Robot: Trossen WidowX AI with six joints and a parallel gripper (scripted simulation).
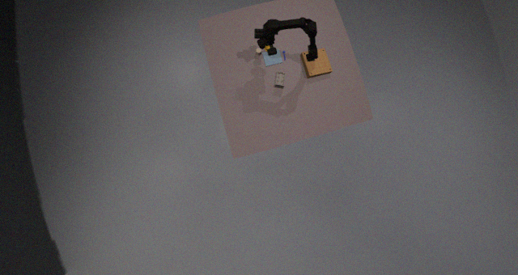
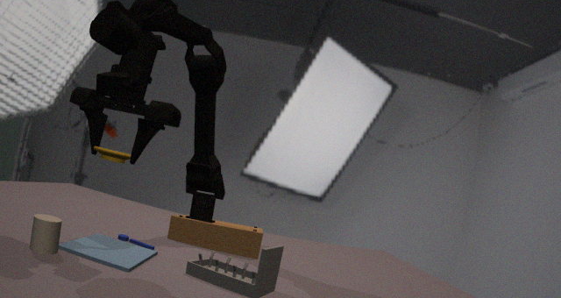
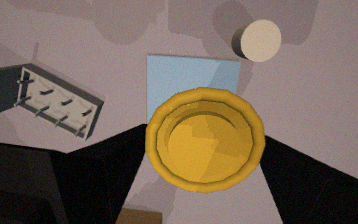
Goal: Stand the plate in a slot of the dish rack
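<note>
The grey dish rack is 220 mm to the left of my gripper tip, 140 mm below it and 50 mm behind it. Round my gripper tip: plate: 10 mm above; then beige cylinder: 130 mm below, 60 mm to the right, 60 mm ahead; then blue utensil: 160 mm below, 150 mm behind.
</note>
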